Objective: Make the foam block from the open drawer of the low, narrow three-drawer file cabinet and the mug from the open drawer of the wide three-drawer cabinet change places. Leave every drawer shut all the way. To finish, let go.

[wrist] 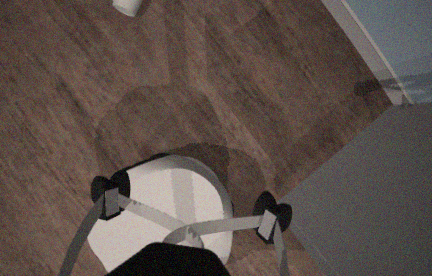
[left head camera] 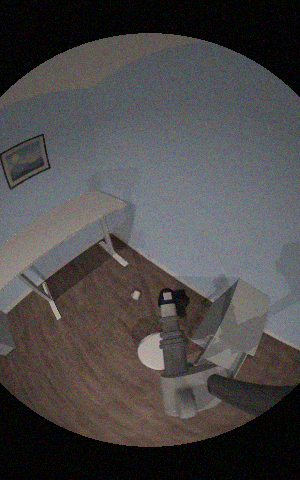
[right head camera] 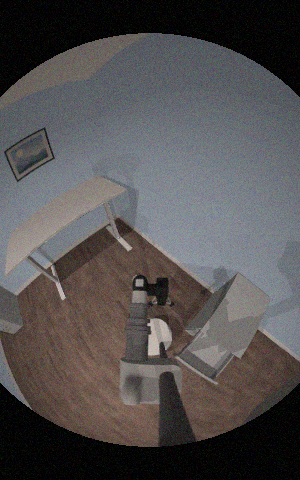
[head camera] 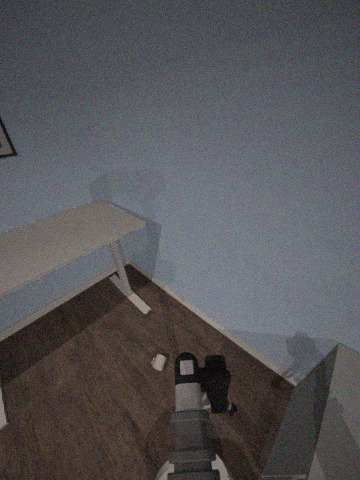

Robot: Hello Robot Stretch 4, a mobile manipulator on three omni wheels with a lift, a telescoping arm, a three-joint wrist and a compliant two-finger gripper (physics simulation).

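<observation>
A grey cabinet (head camera: 345, 400) (left head camera: 242, 320) (right head camera: 240, 320) (wrist: 370, 190) stands against the wall at the right. Its drawer (right head camera: 196, 370) is pulled out, partly hidden behind the robot in the left head view; no object can be made out in it. Another grey cabinet (left head camera: 4, 334) (right head camera: 7, 311) is cut off at the left edge. I cannot tell its drawers. A small white cylinder, mug-like (head camera: 159, 362) (left head camera: 135, 295) (wrist: 128, 5), lies on the floor. No foam block shows. My gripper (wrist: 192, 197) (right head camera: 162, 303) is open and empty, above the robot's white base, left of the right cabinet.
A long pale table (head camera: 75, 235) (left head camera: 65, 220) (right head camera: 65, 212) stands on white legs along the left wall. The robot's round white base (left head camera: 151, 351) (wrist: 150, 225) is below the arm. A skirting board (head camera: 240, 345) runs along the wall behind the right cabinet. A framed picture (left head camera: 26, 160) (right head camera: 30, 154) hangs at left.
</observation>
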